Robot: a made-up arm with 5 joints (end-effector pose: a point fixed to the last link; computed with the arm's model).
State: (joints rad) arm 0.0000 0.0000 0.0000 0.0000 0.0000
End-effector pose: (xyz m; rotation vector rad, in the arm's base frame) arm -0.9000 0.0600 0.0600 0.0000 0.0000 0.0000
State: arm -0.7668 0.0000 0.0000 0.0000 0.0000
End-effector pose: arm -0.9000 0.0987 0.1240 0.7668 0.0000 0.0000
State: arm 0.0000 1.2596 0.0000 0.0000 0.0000
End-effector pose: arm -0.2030 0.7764 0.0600 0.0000 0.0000 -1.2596
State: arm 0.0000 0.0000 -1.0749 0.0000 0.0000
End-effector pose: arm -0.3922 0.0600 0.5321 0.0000 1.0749 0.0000
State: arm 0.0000 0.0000 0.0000 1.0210 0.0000
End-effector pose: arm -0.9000 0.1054 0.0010 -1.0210 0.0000 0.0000
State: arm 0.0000 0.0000 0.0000 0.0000 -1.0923
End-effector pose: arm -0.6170 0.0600 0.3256 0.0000 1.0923 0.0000
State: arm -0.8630 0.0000 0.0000 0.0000 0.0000
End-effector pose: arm -0.9000 0.0998 0.1336 0.8630 0.0000 0.0000
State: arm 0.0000 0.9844 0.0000 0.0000 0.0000
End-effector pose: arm -0.4249 0.7061 0.0600 0.0000 0.0000 -0.9844
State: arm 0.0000 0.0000 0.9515 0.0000 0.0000
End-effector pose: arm -0.7820 0.0600 -0.5490 0.0000 -0.9515 0.0000
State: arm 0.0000 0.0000 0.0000 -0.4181 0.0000
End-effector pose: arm -0.9000 0.0290 0.0661 0.4181 0.0000 0.0000
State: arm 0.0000 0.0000 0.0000 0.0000 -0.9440
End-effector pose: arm -0.6702 0.0600 0.3102 0.0000 0.9440 0.0000
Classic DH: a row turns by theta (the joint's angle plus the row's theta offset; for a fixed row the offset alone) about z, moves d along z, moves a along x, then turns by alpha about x. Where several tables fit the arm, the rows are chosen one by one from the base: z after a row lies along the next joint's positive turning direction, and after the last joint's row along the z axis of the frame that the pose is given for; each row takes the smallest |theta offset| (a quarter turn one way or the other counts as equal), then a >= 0, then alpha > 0; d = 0 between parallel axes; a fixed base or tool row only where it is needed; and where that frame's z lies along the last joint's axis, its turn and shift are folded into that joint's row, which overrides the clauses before.
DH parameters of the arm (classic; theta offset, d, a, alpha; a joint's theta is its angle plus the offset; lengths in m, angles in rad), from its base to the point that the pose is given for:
base (fixed): -1.5708 0.14 0 1.5708
joint 1: 0 0.06 0.06 1.5708
joint 2: 1.5708 0.27 0.19 1.5708
joint 3: -1.5708 -0.09 0.12 -1.5708
joint 4: 0 0.29 -0.03 1.5708
joint 5: 1.5708 -0.03 0.36 1.5708
tool (fixed): 3.1416 0.1 0 0

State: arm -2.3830 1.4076 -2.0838 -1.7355 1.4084
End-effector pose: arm 0.4177 0.1315 -0.0070 0.0176 -3.0323 0.3871
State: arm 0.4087 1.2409 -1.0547 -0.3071 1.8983
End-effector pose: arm -0.0089 0.4248 -0.2205 -0.8154 -1.0772 -1.3198
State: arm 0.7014 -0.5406 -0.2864 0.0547 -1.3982
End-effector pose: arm -0.3913 0.0823 0.3879 -1.0260 1.7321 -0.2173
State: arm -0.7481 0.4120 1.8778 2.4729 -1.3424
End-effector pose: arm 0.1004 0.4549 -0.0934 0.1770 0.8123 -2.8174
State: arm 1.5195 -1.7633 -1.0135 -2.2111 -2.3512
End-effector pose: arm 0.0162 -0.2807 0.3018 -1.0553 -2.2016 0.9207
